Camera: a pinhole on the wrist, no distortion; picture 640 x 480 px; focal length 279.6 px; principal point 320.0 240.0 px. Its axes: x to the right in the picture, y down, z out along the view. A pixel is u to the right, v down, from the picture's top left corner.
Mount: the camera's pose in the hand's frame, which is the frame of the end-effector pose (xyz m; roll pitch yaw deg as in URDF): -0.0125 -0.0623 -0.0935 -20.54 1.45 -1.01
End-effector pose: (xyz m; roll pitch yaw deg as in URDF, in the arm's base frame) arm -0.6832 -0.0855 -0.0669 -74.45 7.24 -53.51
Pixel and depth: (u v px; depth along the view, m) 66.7 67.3 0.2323
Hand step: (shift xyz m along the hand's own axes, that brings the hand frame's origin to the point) -0.2170 -0.1116 0.1796
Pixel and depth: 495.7 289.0 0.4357
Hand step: 0.2748 0.1570 0.2807
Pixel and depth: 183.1 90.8 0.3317
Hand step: -0.1663 -0.1090 0.2832
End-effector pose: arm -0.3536 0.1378 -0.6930 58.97 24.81 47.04
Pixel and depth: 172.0 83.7 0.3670
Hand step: -0.1973 -0.1224 0.3269
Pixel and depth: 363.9 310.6 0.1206
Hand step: 0.0103 0.0081 0.0082
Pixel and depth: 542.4 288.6 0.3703
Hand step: 0.2935 0.1225 0.2231
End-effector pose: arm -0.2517 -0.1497 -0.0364 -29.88 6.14 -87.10
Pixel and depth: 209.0 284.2 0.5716
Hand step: -0.2215 0.2266 0.4156
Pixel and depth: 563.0 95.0 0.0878
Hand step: 0.0660 -0.0755 0.0027
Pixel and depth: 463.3 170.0 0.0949
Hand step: 0.0388 -0.0522 0.0024
